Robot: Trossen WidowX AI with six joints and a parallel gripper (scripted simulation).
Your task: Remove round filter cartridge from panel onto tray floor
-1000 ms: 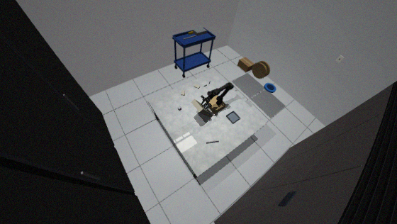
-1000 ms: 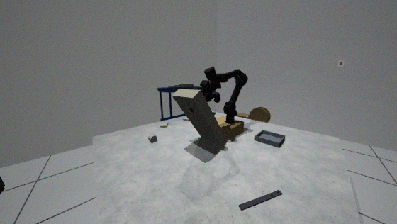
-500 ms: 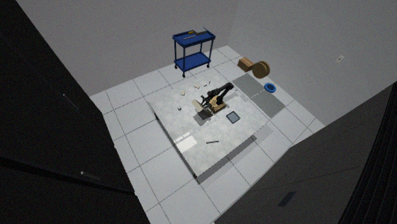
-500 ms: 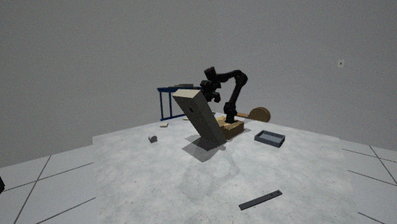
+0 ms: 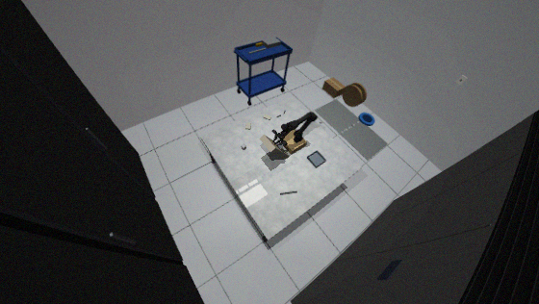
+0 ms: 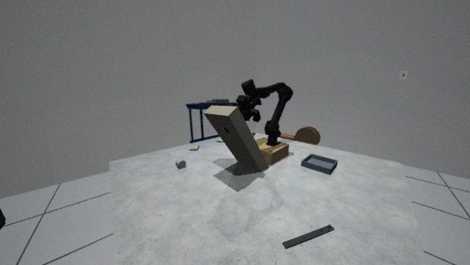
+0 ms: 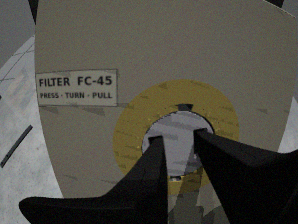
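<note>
Now: gripper tip 10 mm short of the round filter cartridge and 10 mm above it. Round my gripper tip: service panel 80 mm below, 40 mm behind; tray 430 mm behind, 260 mm to the left, 260 mm below.
</note>
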